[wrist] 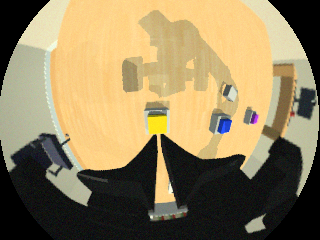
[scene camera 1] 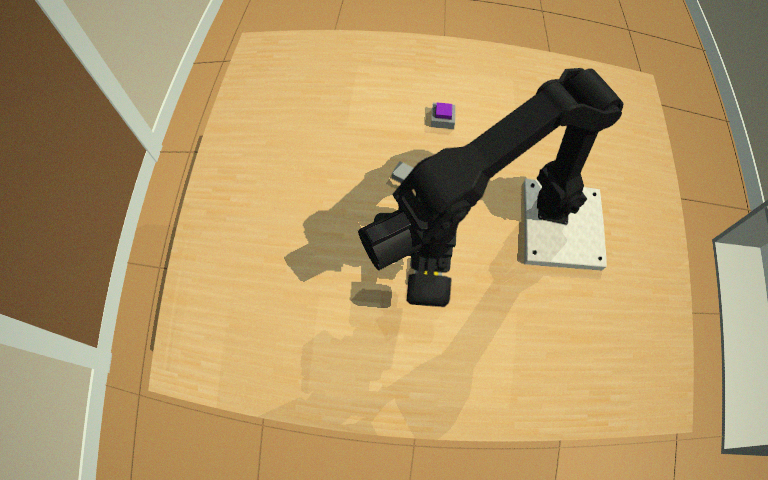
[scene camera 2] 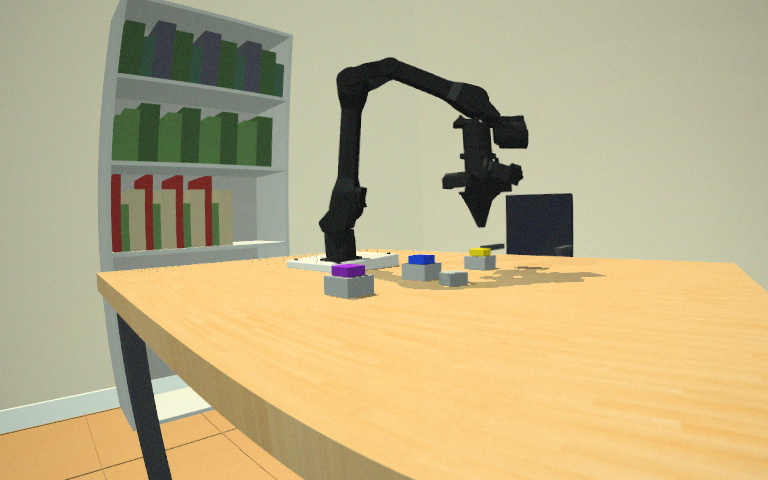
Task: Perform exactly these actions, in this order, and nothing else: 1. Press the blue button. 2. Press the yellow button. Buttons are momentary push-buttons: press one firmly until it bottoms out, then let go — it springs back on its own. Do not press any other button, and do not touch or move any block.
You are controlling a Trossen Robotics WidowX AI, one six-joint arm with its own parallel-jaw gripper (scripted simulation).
Scene:
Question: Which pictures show my gripper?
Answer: The wrist view, scene camera 1 and scene camera 2: all of them.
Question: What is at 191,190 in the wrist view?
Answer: My gripper.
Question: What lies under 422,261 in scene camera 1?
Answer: My gripper.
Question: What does my gripper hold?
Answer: Nothing.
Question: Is my gripper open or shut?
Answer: Shut.

